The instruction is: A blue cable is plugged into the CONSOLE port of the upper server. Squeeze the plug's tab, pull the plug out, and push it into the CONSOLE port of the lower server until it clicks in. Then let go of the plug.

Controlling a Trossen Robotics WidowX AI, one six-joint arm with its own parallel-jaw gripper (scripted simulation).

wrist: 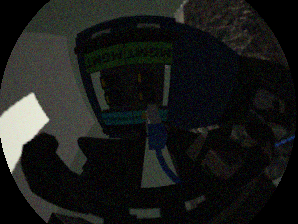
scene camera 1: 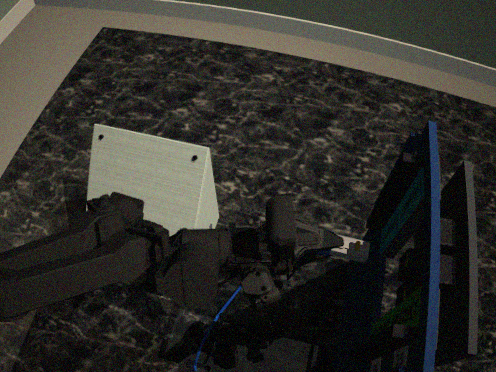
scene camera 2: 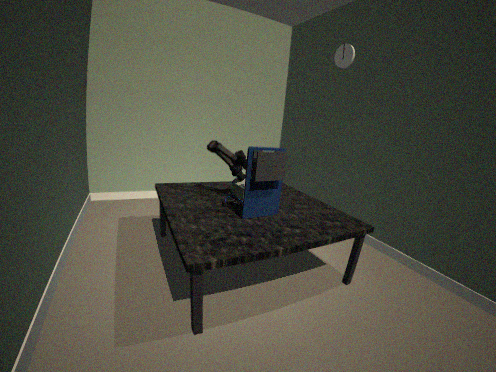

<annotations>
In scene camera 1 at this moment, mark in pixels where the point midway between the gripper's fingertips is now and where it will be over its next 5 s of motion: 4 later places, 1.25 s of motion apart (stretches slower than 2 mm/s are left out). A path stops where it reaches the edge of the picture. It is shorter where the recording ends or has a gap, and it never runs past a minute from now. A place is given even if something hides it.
My gripper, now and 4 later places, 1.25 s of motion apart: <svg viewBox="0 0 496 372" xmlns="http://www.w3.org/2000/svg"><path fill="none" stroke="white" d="M341 245L348 250L359 256L370 259L378 261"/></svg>
</annotations>
